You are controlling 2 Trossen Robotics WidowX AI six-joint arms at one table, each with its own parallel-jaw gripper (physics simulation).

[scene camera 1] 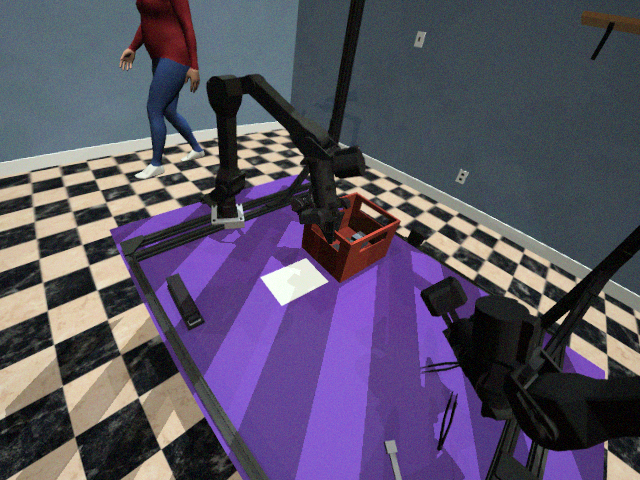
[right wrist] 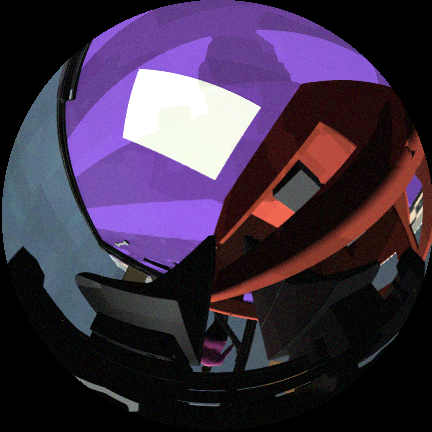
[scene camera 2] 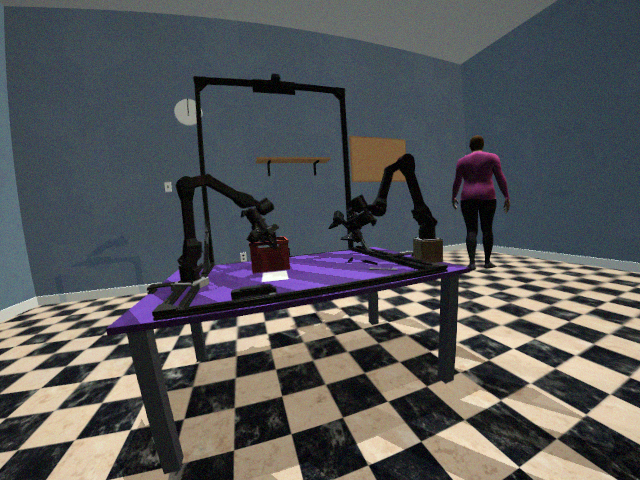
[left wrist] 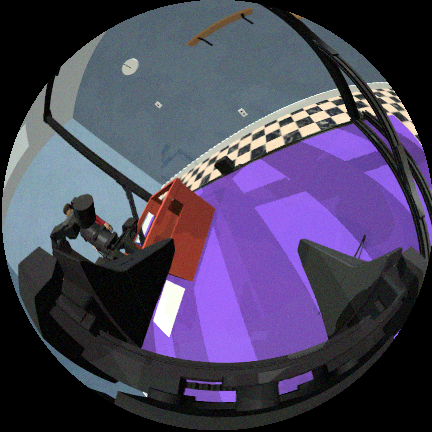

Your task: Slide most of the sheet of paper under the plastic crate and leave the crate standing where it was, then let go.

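Observation:
A white sheet of paper [scene camera 1: 294, 281] [scene camera 2: 275, 275] [left wrist: 170, 307] [right wrist: 175, 115] lies flat on the purple table, beside the crate. The red plastic crate [scene camera 1: 368, 258] [scene camera 2: 271, 259] [left wrist: 192, 240] [right wrist: 275, 125] stands upright, with openings in its walls and something grey inside. My right gripper [scene camera 1: 332, 237] [scene camera 2: 266, 241] [right wrist: 228, 241] points down at the crate wall nearest the paper. Its fingers are close together, with the top rim between them; the exact contact is dark. My left gripper [scene camera 2: 339, 228] [left wrist: 238, 246] is open and empty, above the table, apart from crate and paper.
A black stapler-like object [scene camera 1: 184, 301] [scene camera 2: 253, 291] lies left of the paper in scene camera 1. Thin black loops [scene camera 1: 447, 421] lie below the left arm, near a light grey tool [scene camera 1: 391, 447]. Dark rails [scene camera 1: 175, 343] run along the table edges. A small black block [scene camera 1: 415, 236] is behind the crate.

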